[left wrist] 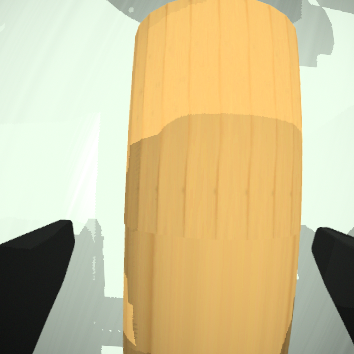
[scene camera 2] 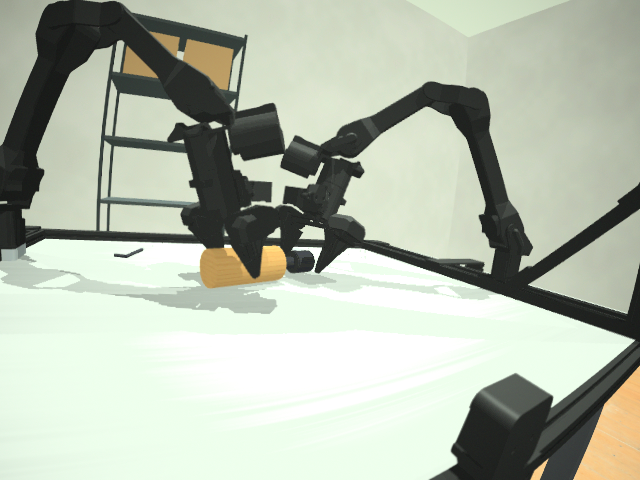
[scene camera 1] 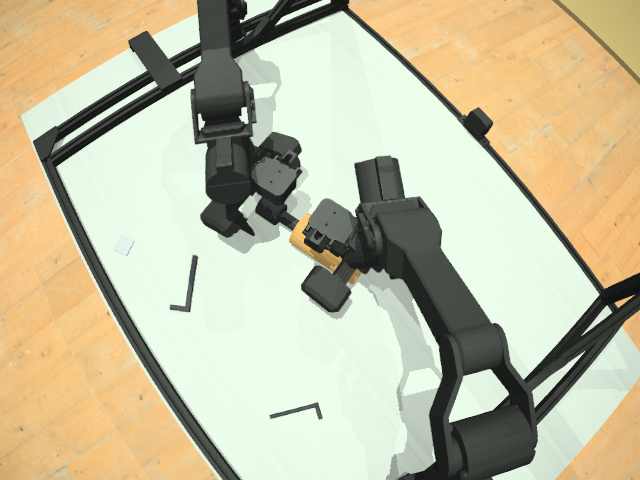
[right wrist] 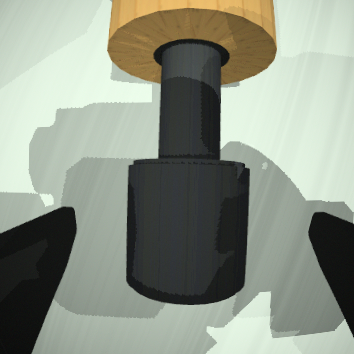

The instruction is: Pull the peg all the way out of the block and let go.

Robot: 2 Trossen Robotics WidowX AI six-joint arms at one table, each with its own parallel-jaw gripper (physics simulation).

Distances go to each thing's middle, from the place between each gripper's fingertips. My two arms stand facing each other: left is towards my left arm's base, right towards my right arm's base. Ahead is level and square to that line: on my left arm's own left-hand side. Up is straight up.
Labels:
The block (scene camera 2: 219, 267) is 10 mm to the right of my left hand and 10 mm above it. Also, from my left hand: peg (scene camera 1: 274, 214) (50 mm ahead, 70 mm to the right, 10 mm above).
The peg is 2 cm behind my right hand, 3 cm to the left of it and 1 cm above it. Round my right hand: block (7 cm behind, 9 cm to the left, 1 cm above).

